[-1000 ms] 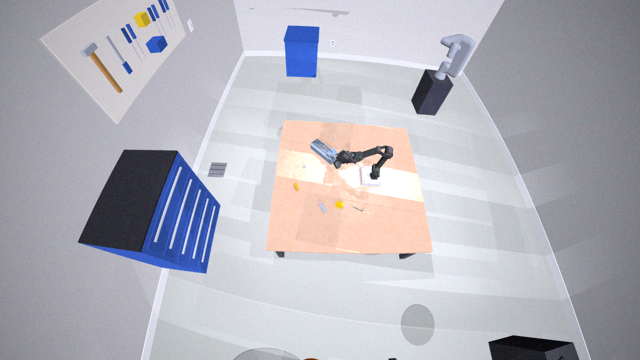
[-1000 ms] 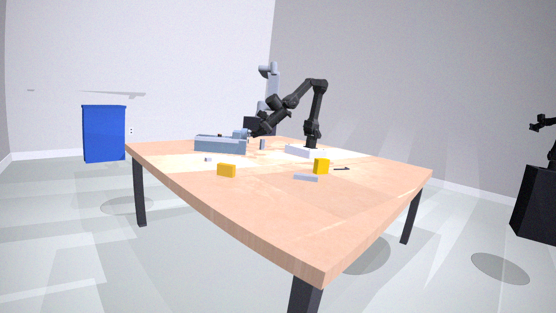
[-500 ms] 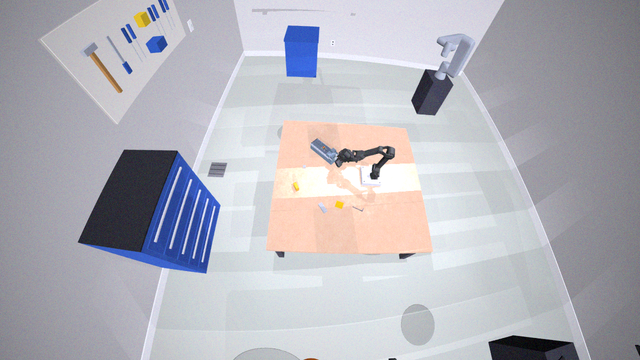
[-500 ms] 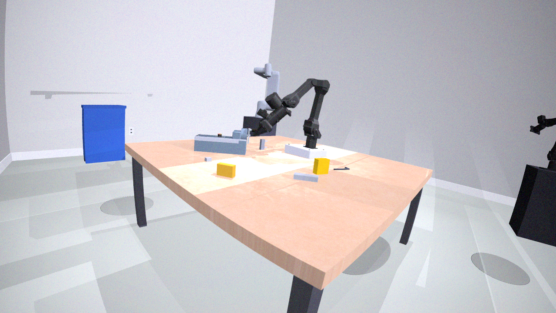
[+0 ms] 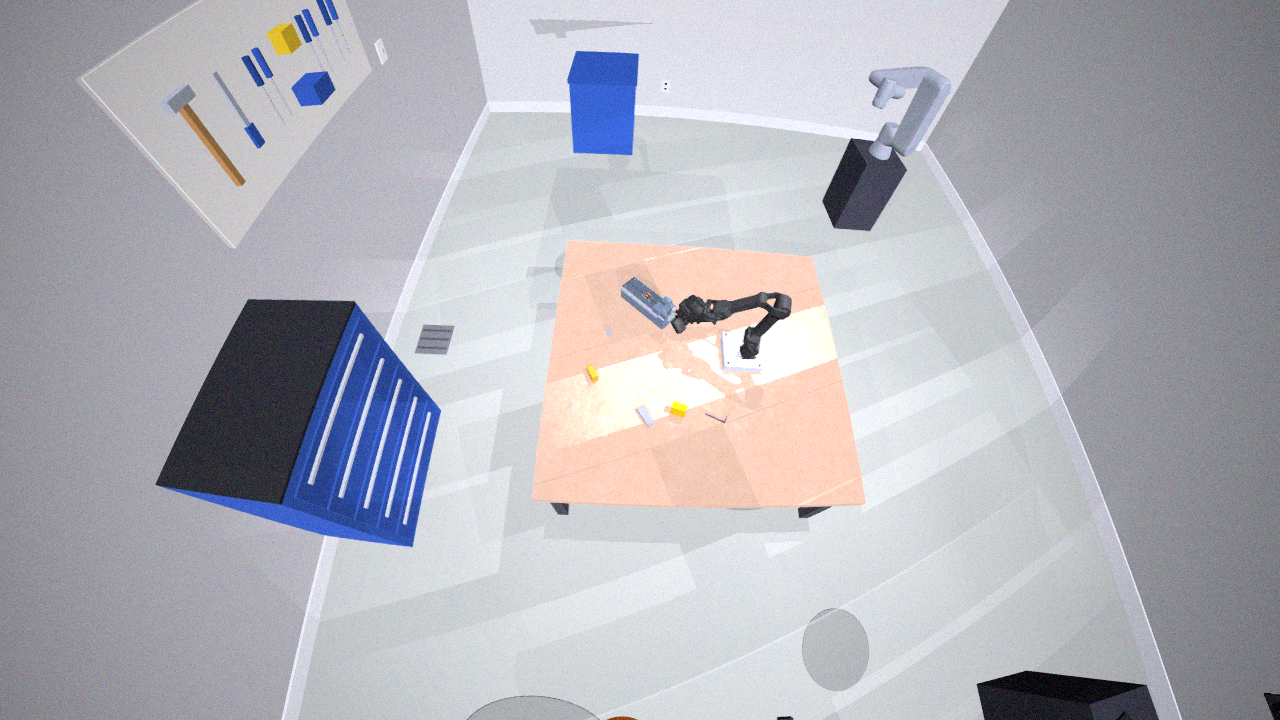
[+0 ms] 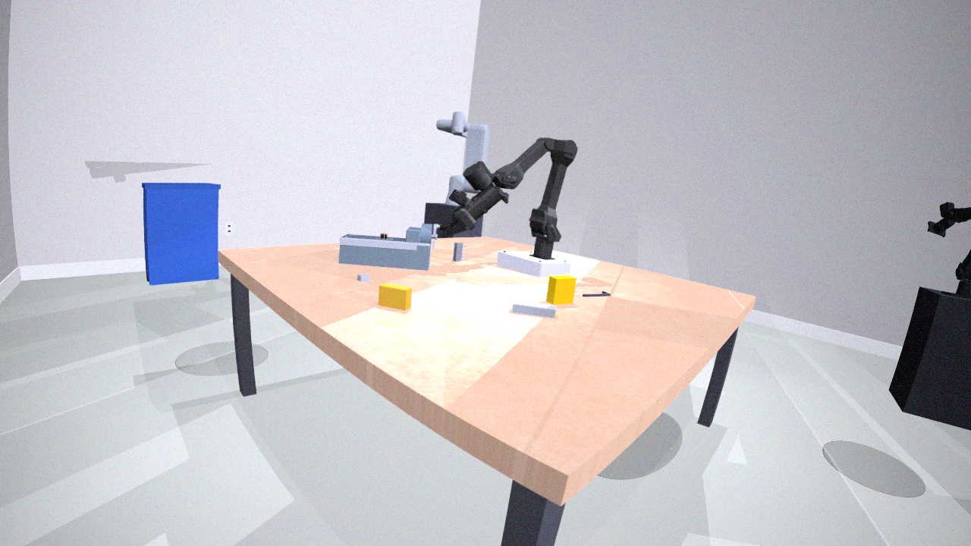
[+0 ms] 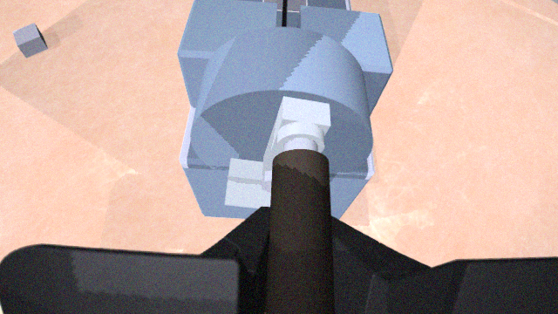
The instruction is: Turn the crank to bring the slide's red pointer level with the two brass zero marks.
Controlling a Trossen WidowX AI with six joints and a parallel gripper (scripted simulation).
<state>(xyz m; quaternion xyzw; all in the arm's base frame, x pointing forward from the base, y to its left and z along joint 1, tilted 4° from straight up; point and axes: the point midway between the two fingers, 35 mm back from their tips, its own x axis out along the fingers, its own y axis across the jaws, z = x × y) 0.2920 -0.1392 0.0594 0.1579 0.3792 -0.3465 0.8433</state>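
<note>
Now: gripper tip 1 cm below the crank. Round my gripper tip: red pointer: 12 cm ahead, 12 cm to the right, 1 cm below; grey cube: 29 cm ahead, 3 cm to the left, 9 cm below; dark brown handle: 1 cm behind, 1 cm to the left, 3 cm above.
</note>
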